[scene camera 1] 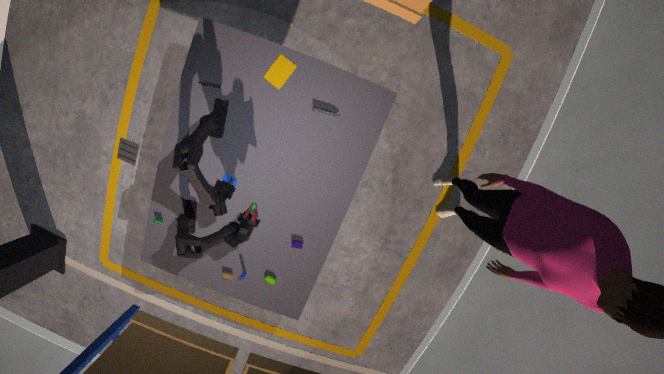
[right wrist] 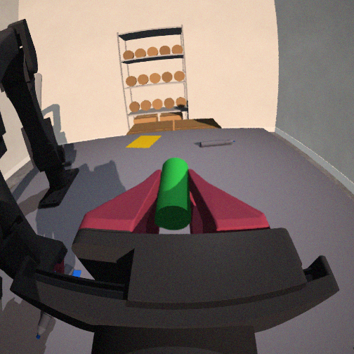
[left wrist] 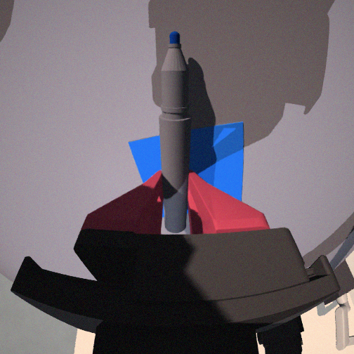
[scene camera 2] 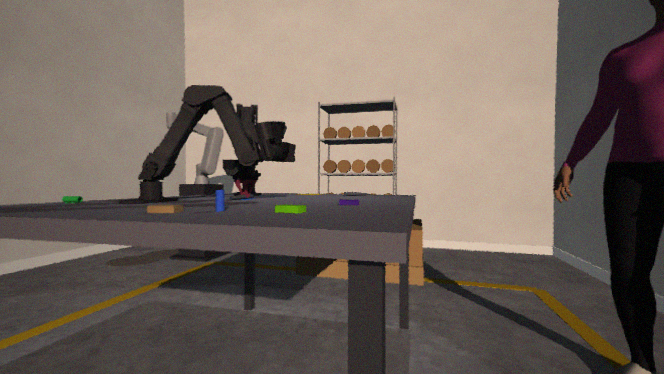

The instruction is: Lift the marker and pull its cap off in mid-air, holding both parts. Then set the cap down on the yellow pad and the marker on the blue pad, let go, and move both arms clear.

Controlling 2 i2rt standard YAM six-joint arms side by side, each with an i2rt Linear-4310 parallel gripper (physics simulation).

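Frame: origin at the left arm's base, x back, y right, z up, level; millimetres.
Seen in the pictures: left gripper, fingertip midpoint: (scene camera 1: pixel 230 184) (scene camera 2: pixel 245 198); right gripper, fingertip midpoint: (scene camera 1: pixel 254 204) (scene camera 2: pixel 291 152); left arm's base at its link origin: (scene camera 1: pixel 219 118); right arm's base at its link origin: (scene camera 1: pixel 190 216) (scene camera 2: pixel 151 202).
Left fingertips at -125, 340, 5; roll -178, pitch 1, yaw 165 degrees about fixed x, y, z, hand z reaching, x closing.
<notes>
Pixels of each thing's middle, then the offset from my left fingertips to it, as dx, dy, dz. "*": a spot on its surface instead.
- blue pad at a spot on its surface: (scene camera 1: pixel 230 180) * -1, -29, +17
- yellow pad at the middle of its body: (scene camera 1: pixel 279 71) -142, -641, -4
- grey pen-like thing at the middle of its body: (scene camera 1: pixel 326 111) (scene camera 2: pixel 357 194) -421, -500, +4
- purple block at the middle of its body: (scene camera 2: pixel 349 202) (scene camera 1: pixel 297 244) -435, +252, +3
- lime block at the middle of its body: (scene camera 2: pixel 290 208) (scene camera 1: pixel 270 279) -325, +530, +3
- orange block at the middle of its body: (scene camera 2: pixel 165 208) (scene camera 1: pixel 227 275) -59, +578, +3
- upright blue cylinder at the middle of its body: (scene camera 2: pixel 219 200) -160, +532, +19
- green cylinder at the middle of its body: (scene camera 2: pixel 72 199) +413, +332, +6
My left gripper (left wrist: pixel 174 177) (scene camera 2: pixel 245 188) is shut on the rear part of the grey marker (left wrist: pixel 175 137) (right wrist: pixel 44 322), low over the blue pad (left wrist: pixel 231 150) (scene camera 1: pixel 229 179) (right wrist: pixel 76 273). The marker's blue tip points away from the gripper, past the pad's edge. Whether the marker touches the pad is hard to tell. My right gripper (right wrist: pixel 174 176) (scene camera 1: pixel 252 215) is shut on the green cap (right wrist: pixel 173 192) and holds it up in the air, apart from the marker. The yellow pad (scene camera 1: pixel 280 72) (right wrist: pixel 144 141) lies at the top of the table in scene camera 1.
A grey pen-like thing (scene camera 1: pixel 325 107) (right wrist: pixel 216 143) lies right of the yellow pad. A purple block (scene camera 1: pixel 297 244) (scene camera 2: pixel 349 202), a lime block (scene camera 1: pixel 270 278) (scene camera 2: pixel 290 209), an orange block (scene camera 1: pixel 227 274) (scene camera 2: pixel 165 209), an upright blue cylinder (scene camera 2: pixel 220 200) and a green cylinder (scene camera 2: pixel 72 199) are on the table.
</notes>
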